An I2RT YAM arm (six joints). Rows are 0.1 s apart.
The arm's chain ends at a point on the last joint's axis. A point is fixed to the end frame.
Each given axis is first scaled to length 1.
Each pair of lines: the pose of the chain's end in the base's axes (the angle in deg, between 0 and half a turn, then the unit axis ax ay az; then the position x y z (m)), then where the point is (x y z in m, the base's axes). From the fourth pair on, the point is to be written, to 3 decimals.
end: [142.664 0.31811 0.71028 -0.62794 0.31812 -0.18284 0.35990]
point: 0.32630 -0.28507 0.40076
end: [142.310 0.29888 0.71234 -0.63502 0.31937 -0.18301 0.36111]
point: 0.33106 -0.28414 0.40381
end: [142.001 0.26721 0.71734 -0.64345 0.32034 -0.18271 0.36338]
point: 0.33791 -0.28210 0.40811
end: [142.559 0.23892 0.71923 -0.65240 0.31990 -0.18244 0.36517]
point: 0.342 -0.280 0.411
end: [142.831 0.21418 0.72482 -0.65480 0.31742 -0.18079 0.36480]
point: 0.344 -0.277 0.411
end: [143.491 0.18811 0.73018 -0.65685 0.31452 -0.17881 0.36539]
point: 0.346 -0.274 0.411
